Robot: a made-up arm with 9 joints. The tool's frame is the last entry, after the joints. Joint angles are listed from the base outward.
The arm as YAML. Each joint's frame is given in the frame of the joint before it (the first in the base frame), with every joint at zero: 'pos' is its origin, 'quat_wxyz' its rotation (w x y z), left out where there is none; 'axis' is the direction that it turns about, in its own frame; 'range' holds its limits. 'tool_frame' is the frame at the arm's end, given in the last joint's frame.
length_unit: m
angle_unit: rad
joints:
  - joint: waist
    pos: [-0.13, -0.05, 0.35]
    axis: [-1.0, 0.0, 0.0]
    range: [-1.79, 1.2]
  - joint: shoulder
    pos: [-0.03, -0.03, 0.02]
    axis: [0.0, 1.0, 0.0]
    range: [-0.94, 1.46]
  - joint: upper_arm
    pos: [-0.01, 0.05, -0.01]
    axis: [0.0, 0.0, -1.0]
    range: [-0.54, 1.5]
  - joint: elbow
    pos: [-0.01, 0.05, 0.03]
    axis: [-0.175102, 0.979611, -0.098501]
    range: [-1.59, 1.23]
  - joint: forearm
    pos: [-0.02, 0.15, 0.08]
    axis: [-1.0, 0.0, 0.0]
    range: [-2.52, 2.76]
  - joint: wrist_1
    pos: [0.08, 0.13, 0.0]
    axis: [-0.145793, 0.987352, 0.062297]
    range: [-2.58, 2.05]
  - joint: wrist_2
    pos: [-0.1, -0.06, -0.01]
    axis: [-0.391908, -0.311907, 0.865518]
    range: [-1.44, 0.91]
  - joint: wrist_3
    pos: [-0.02, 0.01, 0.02]
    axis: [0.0, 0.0, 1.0]
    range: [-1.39, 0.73]
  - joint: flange
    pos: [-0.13, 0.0, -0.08]
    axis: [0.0, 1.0, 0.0]
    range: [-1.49, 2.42]
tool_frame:
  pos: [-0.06, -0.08, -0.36]
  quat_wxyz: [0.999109, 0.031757, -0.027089, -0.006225]
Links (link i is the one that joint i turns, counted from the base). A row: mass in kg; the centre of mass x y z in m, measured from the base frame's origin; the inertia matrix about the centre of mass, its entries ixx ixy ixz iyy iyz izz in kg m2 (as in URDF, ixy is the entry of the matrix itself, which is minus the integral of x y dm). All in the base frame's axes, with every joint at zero. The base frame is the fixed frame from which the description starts. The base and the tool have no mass.
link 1: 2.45; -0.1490 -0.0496 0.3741; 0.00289 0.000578 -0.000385 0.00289 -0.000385 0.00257
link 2: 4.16; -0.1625 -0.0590 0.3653; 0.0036 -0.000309 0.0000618 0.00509 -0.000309 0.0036
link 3: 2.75; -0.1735 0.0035 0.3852; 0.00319 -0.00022 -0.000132 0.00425 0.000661 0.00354
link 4: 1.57; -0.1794 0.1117 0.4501; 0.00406 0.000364 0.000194 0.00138 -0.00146 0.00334
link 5: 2.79; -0.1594 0.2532 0.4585; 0.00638 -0.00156 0 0.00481 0 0.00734
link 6: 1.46; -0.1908 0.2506 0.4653; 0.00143 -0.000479 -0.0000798 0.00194 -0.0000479 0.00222
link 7: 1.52; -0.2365 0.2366 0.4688; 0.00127 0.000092 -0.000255 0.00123 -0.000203 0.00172
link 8: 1.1; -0.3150 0.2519 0.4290; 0.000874 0 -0.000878 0.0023 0 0.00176
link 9: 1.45; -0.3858 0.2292 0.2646; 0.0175 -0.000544 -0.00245 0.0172 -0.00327 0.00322
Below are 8 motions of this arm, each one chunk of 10 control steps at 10 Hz.
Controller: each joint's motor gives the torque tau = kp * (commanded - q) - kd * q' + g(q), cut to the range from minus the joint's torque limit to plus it. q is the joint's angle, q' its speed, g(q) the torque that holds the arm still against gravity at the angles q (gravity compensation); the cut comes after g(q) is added. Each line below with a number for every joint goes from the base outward.
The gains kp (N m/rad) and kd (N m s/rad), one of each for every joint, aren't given. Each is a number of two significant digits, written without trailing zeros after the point. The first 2 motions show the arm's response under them.
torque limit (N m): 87 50 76 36 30 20 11 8.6 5.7
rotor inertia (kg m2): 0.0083 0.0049 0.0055 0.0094 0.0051 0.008 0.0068 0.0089 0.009
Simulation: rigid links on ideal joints. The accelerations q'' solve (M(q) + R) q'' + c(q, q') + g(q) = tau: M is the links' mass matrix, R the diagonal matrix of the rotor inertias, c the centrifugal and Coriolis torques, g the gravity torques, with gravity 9.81 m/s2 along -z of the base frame. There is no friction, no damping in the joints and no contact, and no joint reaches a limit. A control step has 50 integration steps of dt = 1/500 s. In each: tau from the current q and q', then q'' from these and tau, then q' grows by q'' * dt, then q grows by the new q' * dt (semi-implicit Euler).
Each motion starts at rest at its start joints. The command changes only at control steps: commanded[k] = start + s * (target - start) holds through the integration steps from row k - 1 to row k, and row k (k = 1, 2, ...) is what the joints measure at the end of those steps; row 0 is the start. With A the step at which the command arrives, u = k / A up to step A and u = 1 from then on. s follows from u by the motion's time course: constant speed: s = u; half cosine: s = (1 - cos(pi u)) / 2; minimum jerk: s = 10 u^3 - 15 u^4 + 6 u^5; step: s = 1 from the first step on.
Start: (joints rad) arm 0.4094 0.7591 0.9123 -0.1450 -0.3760 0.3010 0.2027 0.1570 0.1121
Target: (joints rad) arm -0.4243 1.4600 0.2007 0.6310 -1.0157 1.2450 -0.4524 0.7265 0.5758
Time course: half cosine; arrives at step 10
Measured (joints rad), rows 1 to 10:
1: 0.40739 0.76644 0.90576 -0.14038 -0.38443 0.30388 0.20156 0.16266 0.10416
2: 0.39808 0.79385 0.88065 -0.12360 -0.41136 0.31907 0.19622 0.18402 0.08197
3: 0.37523 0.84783 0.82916 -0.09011 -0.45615 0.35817 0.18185 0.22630 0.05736
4: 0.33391 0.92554 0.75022 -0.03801 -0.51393 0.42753 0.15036 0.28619 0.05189
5: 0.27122 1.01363 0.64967 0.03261 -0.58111 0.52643 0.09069 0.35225 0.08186
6: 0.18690 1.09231 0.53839 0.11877 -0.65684 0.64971 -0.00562 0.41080 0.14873
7: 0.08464 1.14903 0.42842 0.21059 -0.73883 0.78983 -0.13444 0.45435 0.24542
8: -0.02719 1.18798 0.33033 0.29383 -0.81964 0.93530 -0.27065 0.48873 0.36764
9: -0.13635 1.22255 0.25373 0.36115 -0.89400 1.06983 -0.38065 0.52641 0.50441
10: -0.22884 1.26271 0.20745 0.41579 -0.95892 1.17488 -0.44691 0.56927 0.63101
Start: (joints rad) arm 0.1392 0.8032 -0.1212 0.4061 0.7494 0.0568 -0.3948 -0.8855 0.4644
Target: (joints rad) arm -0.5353 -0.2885 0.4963 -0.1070 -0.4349 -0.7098 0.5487 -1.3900 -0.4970
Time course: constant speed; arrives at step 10
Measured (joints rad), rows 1 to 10:
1: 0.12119 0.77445 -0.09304 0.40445 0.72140 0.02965 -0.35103 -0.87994 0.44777
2: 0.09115 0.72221 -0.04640 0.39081 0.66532 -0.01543 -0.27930 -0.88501 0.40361
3: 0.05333 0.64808 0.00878 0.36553 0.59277 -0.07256 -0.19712 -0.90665 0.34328
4: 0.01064 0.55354 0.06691 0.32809 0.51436 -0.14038 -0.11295 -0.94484 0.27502
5: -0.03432 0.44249 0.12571 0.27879 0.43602 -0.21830 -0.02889 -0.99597 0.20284
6: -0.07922 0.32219 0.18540 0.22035 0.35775 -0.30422 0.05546 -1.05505 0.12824
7: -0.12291 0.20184 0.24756 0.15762 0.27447 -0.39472 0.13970 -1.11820 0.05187
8: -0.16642 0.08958 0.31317 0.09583 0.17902 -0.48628 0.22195 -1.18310 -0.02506
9: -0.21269 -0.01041 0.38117 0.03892 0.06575 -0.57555 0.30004 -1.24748 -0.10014
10: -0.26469 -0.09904 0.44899 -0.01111 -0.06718 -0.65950 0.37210 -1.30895 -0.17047
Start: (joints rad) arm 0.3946 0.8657 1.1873 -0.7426 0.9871 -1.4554 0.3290 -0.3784 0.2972
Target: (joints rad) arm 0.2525 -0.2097 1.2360 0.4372 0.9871 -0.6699 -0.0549 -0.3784 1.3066
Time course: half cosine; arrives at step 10
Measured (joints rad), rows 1 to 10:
1: 0.39464 0.85929 1.18759 -0.73629 0.98561 -1.45178 0.33129 -0.37873 0.29539
2: 0.39417 0.83124 1.18897 -0.71063 0.98120 -1.43564 0.33724 -0.37883 0.29458
3: 0.39219 0.76754 1.19259 -0.65456 0.97662 -1.39850 0.34367 -0.37691 0.30781
4: 0.38803 0.66381 1.19961 -0.56271 0.97915 -1.33688 0.34637 -0.37155 0.35089
5: 0.38087 0.52763 1.20992 -0.43628 0.99658 -1.25264 0.34112 -0.36304 0.43354
6: 0.36927 0.37617 1.22069 -0.28194 1.02954 -1.15053 0.32155 -0.35546 0.55402
7: 0.35280 0.22828 1.22793 -0.11089 1.06524 -1.03667 0.27901 -0.35577 0.70107
8: 0.33356 0.09622 1.23045 0.05966 1.08253 -0.92018 0.21076 -0.36676 0.85990
9: 0.31429 -0.01470 1.23043 0.20915 1.06649 -0.81333 0.12576 -0.38302 1.01469
10: 0.29605 -0.10095 1.23062 0.32132 1.01742 -0.72835 0.03775 -0.39781 1.15098

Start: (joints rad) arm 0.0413 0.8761 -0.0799 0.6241 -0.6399 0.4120 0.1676 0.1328 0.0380
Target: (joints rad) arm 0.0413 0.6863 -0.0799 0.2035 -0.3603 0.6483 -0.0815 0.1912 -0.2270
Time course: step
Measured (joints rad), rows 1 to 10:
1: 0.06278 0.84370 -0.06257 0.51945 -0.54866 0.51416 0.09441 0.15088 -0.03586
2: 0.06417 0.81833 -0.06182 0.42819 -0.48625 0.58754 0.03879 0.16591 -0.09913
3: 0.05830 0.78699 -0.06827 0.35625 -0.44529 0.62719 -0.00212 0.17379 -0.13124
4: 0.05042 0.75122 -0.07577 0.29844 -0.41733 0.64432 -0.03107 0.17735 -0.14869
5: 0.04292 0.71529 -0.08202 0.25203 -0.39865 0.64833 -0.04901 0.18018 -0.16181
6: 0.03688 0.68317 -0.08646 0.21585 -0.38630 0.64582 -0.05736 0.18395 -0.17489
7: 0.03270 0.65772 -0.08915 0.18933 -0.37785 0.64103 -0.05859 0.18862 -0.18867
8: 0.03034 0.64047 -0.09028 0.17187 -0.37169 0.63645 -0.05573 0.19328 -0.20229
9: 0.02954 0.63175 -0.09012 0.16259 -0.36702 0.63338 -0.05173 0.19695 -0.21446
10: 0.02989 0.63088 -0.08899 0.16024 -0.36355 0.63232 -0.04880 0.19904 -0.22409

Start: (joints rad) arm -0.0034 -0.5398 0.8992 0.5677 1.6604 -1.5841 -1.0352 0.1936 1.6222
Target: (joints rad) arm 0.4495 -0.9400 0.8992 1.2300 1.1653 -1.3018 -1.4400 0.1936 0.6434
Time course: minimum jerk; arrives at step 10
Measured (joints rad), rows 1 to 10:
1: -0.00253 -0.54122 0.89927 0.56969 1.66029 -1.58325 -1.03540 0.19427 1.62030
2: 0.00324 -0.55025 0.89956 0.58261 1.65927 -1.57760 -1.03690 0.19842 1.60746
3: 0.01867 -0.57303 0.89983 0.61640 1.65502 -1.56241 -1.04175 0.20821 1.57176
4: 0.04683 -0.61177 0.89980 0.67616 1.64373 -1.53527 -1.05224 0.22313 1.50510
5: 0.08790 -0.66417 0.89927 0.75995 1.62078 -1.49734 -1.07013 0.24014 1.40662
6: 0.13912 -0.72451 0.89817 0.85926 1.58224 -1.45299 -1.09600 0.25493 1.28314
7: 0.19547 -0.78528 0.89656 0.96121 1.52664 -1.40847 -1.12935 0.26314 1.14760
8: 0.25075 -0.83875 0.89470 1.05216 1.45635 -1.36995 -1.16914 0.26154 1.01629
9: 0.29916 -0.87892 0.89311 1.12186 1.37739 -1.34169 -1.21395 0.24924 0.90472
10: 0.33735 -0.90419 0.89255 1.16735 1.29761 -1.32442 -1.26190 0.22874 0.82150

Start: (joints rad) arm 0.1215 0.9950 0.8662 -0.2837 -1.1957 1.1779 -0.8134 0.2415 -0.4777
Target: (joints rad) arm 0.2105 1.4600 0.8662 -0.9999 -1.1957 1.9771 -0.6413 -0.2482 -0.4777
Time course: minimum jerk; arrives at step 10
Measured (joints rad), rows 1 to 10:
1: 0.12172 0.99616 0.86639 -0.28573 -1.19595 1.18048 -0.81326 0.23969 -0.47824
2: 0.12305 1.00416 0.86728 -0.29913 -1.19742 1.19741 -0.81198 0.22812 -0.48121
3: 0.12630 1.02676 0.86842 -0.33477 -1.20095 1.24194 -0.80696 0.19875 -0.48642
4: 0.13177 1.06846 0.86902 -0.39858 -1.20711 1.32041 -0.79532 0.14876 -0.49124
5: 0.13931 1.12807 0.86858 -0.48893 -1.21614 1.42915 -0.77551 0.08150 -0.49302
6: 0.14823 1.19942 0.86708 -0.59694 -1.22705 1.55586 -0.74859 0.00493 -0.49113
7: 0.15755 1.27363 0.86493 -0.70872 -1.23688 1.68331 -0.71842 -0.07083 -0.48692
8: 0.16641 1.34148 0.86286 -0.80916 -1.24129 1.79409 -0.69041 -0.13603 -0.48234
9: 0.17437 1.39536 0.86169 -0.88634 -1.23675 1.87544 -0.66948 -0.18396 -0.47863
10: 0.18153 1.43150 0.86200 -0.93618 -1.22340 1.92449 -0.65787 -0.21388 -0.47597

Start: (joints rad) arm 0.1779 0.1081 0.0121 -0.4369 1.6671 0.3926 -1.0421 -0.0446 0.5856
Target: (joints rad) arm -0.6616 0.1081 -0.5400 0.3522 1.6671 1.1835 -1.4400 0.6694 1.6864
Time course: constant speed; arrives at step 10
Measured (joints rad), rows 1 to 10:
1: 0.16582 0.09699 -0.01220 -0.41039 1.69053 0.42447 -1.06981 -0.03253 0.60223
2: 0.13726 0.08105 -0.05590 -0.36869 1.72094 0.47436 -1.10890 -0.00159 0.64422
3: 0.09496 0.06779 -0.10816 -0.31443 1.74604 0.53627 -1.15073 0.04605 0.70772
4: 0.04217 0.06011 -0.16286 -0.24983 1.76007 0.60687 -1.19150 0.10632 0.78869
5: -0.01859 0.05744 -0.21783 -0.17789 1.76133 0.68346 -1.22956 0.17534 0.88332
6: -0.08546 0.05816 -0.27256 -0.10151 1.75066 0.76380 -1.26436 0.25006 0.98799
7: -0.15711 0.06105 -0.32707 -0.02287 1.73037 0.84618 -1.29587 0.32825 1.09944
8: -0.23256 0.06568 -0.38136 0.05671 1.70345 0.92929 -1.32419 0.40861 1.21481
9: -0.31105 0.07216 -0.43549 0.13653 1.67292 1.01212 -1.34935 0.49055 1.33164
10: -0.39196 0.08070 -0.48956 0.21622 1.64130 1.09387 -1.37143 0.57393 1.44800

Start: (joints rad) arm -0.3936 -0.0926 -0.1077 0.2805 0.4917 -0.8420 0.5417 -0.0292 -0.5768
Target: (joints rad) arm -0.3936 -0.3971 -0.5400 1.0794 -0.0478 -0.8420 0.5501 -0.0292 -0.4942
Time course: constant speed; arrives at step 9
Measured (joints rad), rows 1 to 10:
1: -0.39624 -0.10990 -0.12658 0.30932 0.47879 -0.84631 0.55270 -0.02519 -0.57211
2: -0.39792 -0.13779 -0.16461 0.35890 0.45159 -0.84892 0.56461 -0.02086 -0.56992
3: -0.39869 -0.16891 -0.21130 0.42315 0.41105 -0.84952 0.57319 -0.01842 -0.57010
4: -0.39893 -0.20006 -0.26018 0.49758 0.35914 -0.84912 0.57716 -0.01827 -0.56956
5: -0.39894 -0.23057 -0.30898 0.57864 0.29876 -0.84830 0.57671 -0.02001 -0.56632
6: -0.39895 -0.26049 -0.35732 0.66371 0.23302 -0.84722 0.57285 -0.02286 -0.56016
7: -0.39907 -0.28998 -0.40534 0.75104 0.16476 -0.84595 0.56689 -0.02606 -0.55177
8: -0.39935 -0.31917 -0.45318 0.83953 0.09622 -0.84455 0.56002 -0.02902 -0.54196
9: -0.39974 -0.34823 -0.50094 0.92859 0.02887 -0.84309 0.55321 -0.03144 -0.53132
10: -0.39461 -0.36423 -0.52915 0.99319 -0.00948 -0.84143 0.53421 -0.03988 -0.51625

